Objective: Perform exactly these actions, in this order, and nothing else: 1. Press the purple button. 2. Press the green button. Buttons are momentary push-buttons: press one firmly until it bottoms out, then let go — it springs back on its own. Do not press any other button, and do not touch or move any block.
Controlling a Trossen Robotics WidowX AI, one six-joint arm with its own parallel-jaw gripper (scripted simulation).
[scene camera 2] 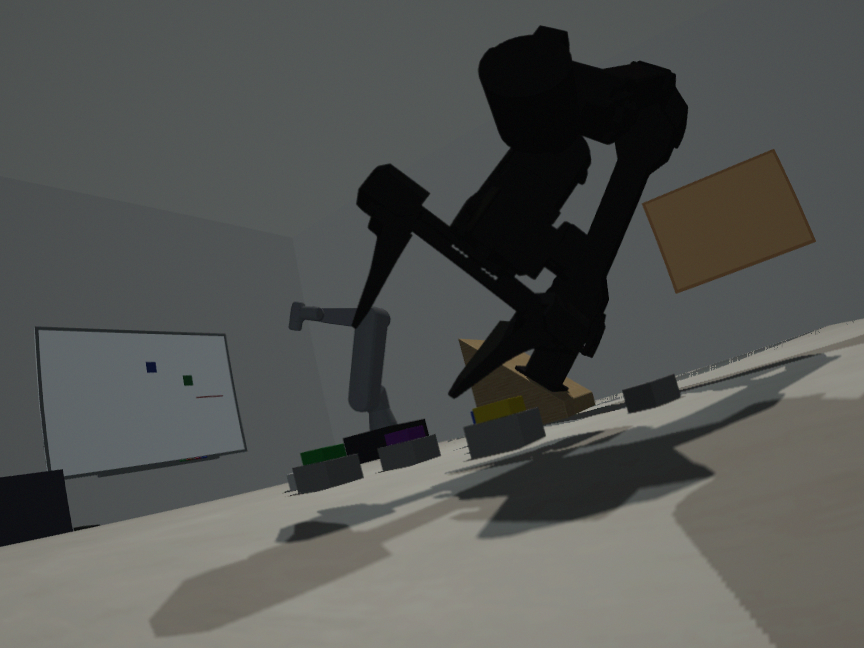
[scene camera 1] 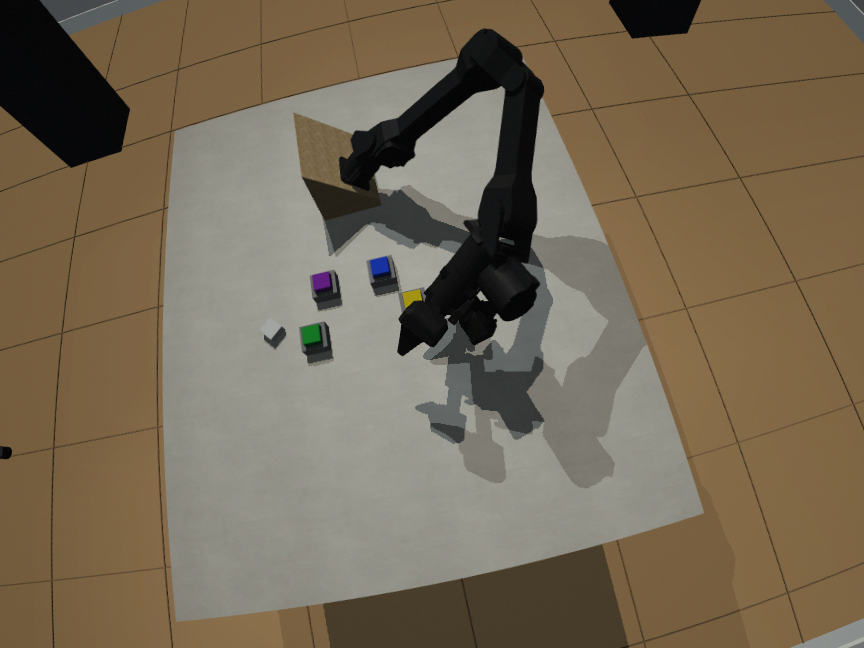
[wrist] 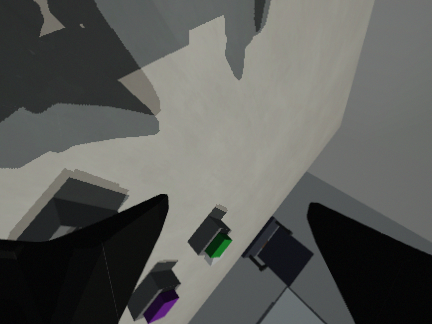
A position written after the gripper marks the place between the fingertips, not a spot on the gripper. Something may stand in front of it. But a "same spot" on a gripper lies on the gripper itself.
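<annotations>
A grey block is out of frame in the wrist view; it shows in scene camera 2 (658, 391). The gripper is visible in the wrist view, in scene camera 1 and in scene camera 2 (402, 363). On the gripper, (wrist: 97, 267) and (scene camera 1: 439, 312) are the same spot.
</annotations>
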